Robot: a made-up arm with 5 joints.
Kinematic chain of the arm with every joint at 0, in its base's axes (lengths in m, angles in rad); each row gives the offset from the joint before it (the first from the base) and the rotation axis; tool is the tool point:
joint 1: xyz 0 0 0.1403 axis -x
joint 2: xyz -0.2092 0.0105 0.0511 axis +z
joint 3: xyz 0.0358 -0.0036 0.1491 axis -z
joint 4: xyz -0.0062 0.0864 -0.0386 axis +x
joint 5: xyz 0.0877 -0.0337 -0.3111 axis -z
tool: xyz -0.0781 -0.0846 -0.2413
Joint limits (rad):
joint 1: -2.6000..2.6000
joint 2: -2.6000..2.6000
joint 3: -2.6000..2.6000
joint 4: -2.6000..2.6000
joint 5: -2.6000..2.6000
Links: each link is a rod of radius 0.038 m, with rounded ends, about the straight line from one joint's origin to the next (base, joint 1, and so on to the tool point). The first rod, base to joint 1, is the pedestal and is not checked.
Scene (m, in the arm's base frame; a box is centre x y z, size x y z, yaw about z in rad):
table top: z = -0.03
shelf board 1: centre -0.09 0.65 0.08 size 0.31 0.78 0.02 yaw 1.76
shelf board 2: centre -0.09 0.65 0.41 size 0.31 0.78 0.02 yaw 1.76
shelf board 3: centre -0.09 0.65 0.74 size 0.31 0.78 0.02 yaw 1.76
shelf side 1: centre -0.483 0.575 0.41 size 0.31 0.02 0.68 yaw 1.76
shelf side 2: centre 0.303 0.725 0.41 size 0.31 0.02 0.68 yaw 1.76
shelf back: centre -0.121 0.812 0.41 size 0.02 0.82 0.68 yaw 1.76
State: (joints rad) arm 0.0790 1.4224 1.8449 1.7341 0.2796
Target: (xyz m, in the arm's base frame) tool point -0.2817 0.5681 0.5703
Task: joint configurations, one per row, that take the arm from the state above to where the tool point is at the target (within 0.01 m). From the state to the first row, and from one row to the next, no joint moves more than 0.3 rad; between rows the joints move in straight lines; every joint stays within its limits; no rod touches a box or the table.
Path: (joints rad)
1: -0.1718 1.3784 1.9141 1.5225 0.2792
2: -0.4225 1.3344 1.9833 1.3109 0.2789
3: -0.6733 1.2905 2.0525 1.0993 0.2785
4: -0.9240 1.2465 2.1217 0.8877 0.2781
5: -1.1748 1.2025 2.1909 0.6762 0.2778
6: -1.3853 1.4151 1.9022 0.6912 0.2936
7: -1.5957 1.6277 1.6135 0.7063 0.3094
8: -1.3534 1.6373 1.6098 0.9191 0.3164
9: -1.1110 1.6469 1.6062 1.1319 0.3234
10: -0.8687 1.6565 1.6025 1.3447 0.3305
11: -0.6263 1.6661 1.5989 1.5575 0.3375
12: -0.3840 1.6756 1.5952 1.7703 0.3445

